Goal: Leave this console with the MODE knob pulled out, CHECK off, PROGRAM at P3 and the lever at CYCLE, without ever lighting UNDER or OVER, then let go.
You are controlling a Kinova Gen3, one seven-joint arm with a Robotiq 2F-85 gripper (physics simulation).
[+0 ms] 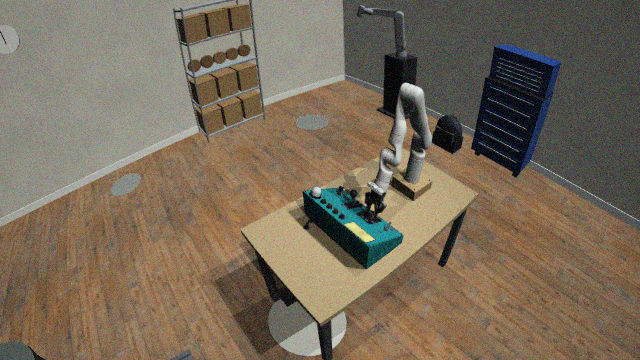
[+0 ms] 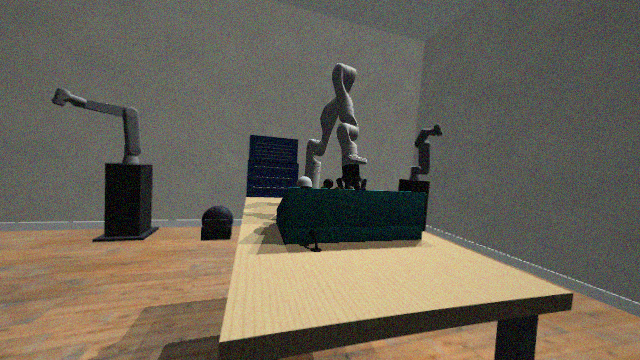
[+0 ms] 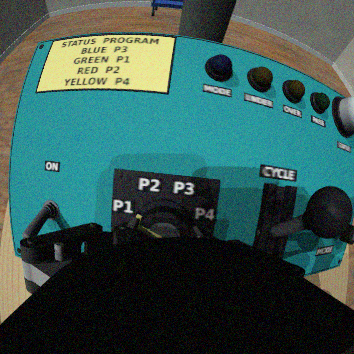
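Observation:
The teal console [image 1: 382,249] [image 2: 350,215] [image 3: 90,127] stands on the table. My gripper [image 1: 372,212] [image 2: 352,185] [image 3: 162,232] is down over the PROGRAM knob [image 3: 169,229], one finger on each side, and looks shut on it. The knob's yellow pointer [image 3: 140,218] is at P1. The lever's black ball [image 3: 327,212] [image 1: 353,193] stands right of its slot, below the CYCLE label. The MODE knob [image 3: 348,233] is mostly hidden behind the ball. A toggle [image 3: 49,208] sits below the ON label; its lower end is partly hidden. The UNDER lamp [image 3: 260,78] and OVER lamp [image 3: 293,91] look unlit.
The MODE lamp [image 3: 219,67] is dark blue and the PASS lamp [image 3: 320,102] dark green. The STATUS dome [image 1: 316,191] [image 2: 304,181] [image 3: 346,115] is whitish. A yellow card [image 3: 106,64] pairs BLUE with P3. The wooden table [image 1: 310,280] [image 2: 400,280] carries the console and arm.

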